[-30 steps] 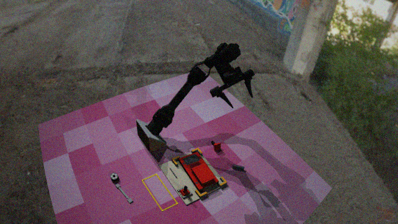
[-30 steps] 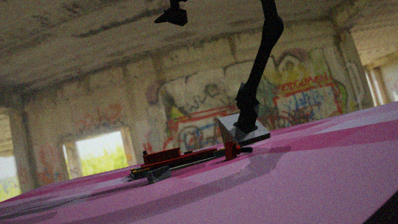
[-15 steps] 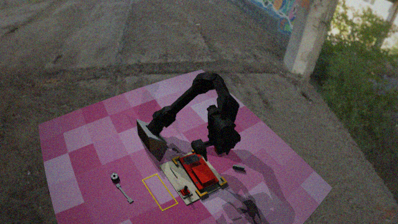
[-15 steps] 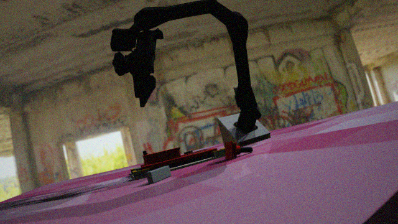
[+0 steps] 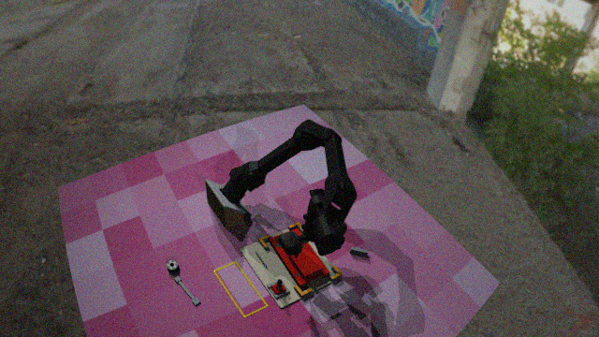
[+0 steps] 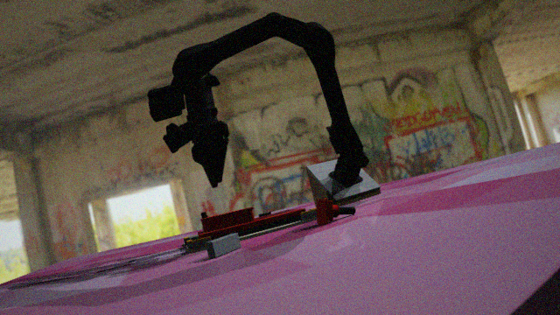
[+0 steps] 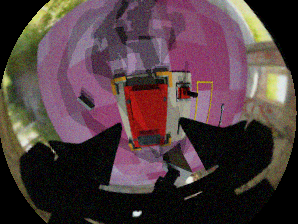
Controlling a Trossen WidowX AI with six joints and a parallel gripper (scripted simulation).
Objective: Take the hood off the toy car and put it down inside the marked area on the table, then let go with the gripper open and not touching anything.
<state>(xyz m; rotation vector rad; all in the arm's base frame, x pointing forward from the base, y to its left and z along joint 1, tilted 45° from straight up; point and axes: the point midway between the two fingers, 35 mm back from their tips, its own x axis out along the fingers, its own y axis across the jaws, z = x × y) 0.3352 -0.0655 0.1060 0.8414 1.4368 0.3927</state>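
My gripper tip is 70 mm above the hood. The rest, counted from my gripper tip: wheel 260 mm behind, 340 mm to the right, 100 mm below.
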